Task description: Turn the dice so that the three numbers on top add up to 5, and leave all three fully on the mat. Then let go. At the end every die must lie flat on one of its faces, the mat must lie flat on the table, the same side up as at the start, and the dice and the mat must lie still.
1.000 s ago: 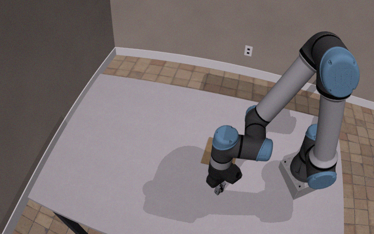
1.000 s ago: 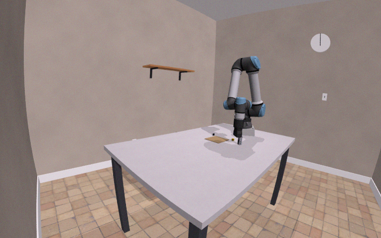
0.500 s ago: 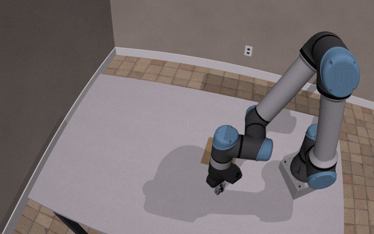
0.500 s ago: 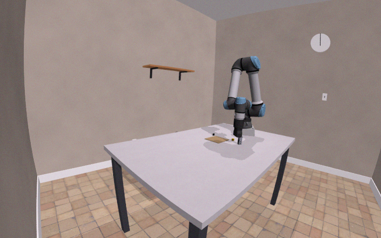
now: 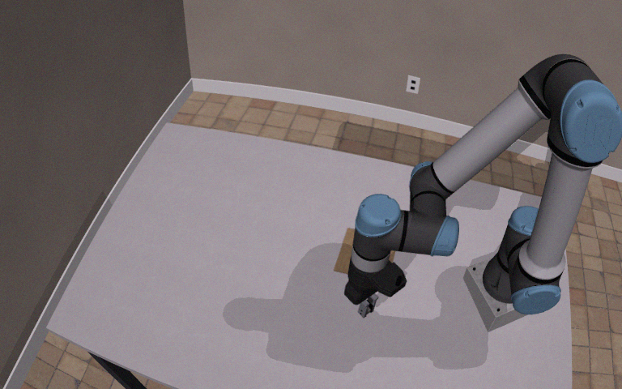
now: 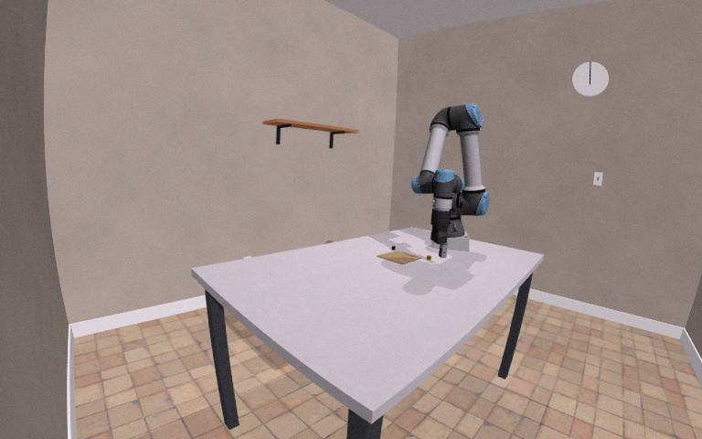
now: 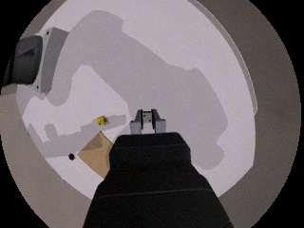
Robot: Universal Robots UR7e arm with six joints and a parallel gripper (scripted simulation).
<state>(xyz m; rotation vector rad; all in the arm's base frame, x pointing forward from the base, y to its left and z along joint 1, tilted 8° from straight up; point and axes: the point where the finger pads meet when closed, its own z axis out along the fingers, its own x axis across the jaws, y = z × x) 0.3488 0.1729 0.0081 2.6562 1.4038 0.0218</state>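
Now: hand 190 mm to the left of the mat, 60 mm above it and 40 mm short of it. Round my hand: black die 290 mm to the right, 50 mm below, 30 mm behind; then white die 10 mm below; then yellow die 90 mm to the right, 50 mm below, 40 mm behind.
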